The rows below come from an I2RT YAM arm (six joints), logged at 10 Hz.
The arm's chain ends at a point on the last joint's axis. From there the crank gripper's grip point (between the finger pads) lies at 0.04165 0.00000 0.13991 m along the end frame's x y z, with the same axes.
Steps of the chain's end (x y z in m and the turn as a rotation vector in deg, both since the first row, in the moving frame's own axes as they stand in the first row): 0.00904 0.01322 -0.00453 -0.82 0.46 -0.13; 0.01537 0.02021 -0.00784 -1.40 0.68 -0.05; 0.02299 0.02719 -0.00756 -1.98 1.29 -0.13; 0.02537 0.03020 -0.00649 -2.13 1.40 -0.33; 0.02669 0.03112 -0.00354 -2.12 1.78 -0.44; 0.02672 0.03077 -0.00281 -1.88 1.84 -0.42; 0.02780 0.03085 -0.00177 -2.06 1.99 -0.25; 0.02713 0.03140 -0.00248 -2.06 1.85 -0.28
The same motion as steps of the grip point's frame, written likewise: 0.01016 0.01512 -0.00488 -0.82 0.46 -0.13; 0.01703 0.02359 -0.00839 -1.40 0.68 -0.05; 0.02613 0.03191 -0.00861 -1.98 1.29 -0.13; 0.02879 0.03513 -0.00764 -2.13 1.40 -0.33; 0.03103 0.03593 -0.00499 -2.12 1.78 -0.44; 0.03121 0.03502 -0.00429 -1.88 1.84 -0.42; 0.03264 0.03566 -0.00339 -2.06 1.99 -0.25; 0.03164 0.03619 -0.00398 -2.06 1.85 -0.28
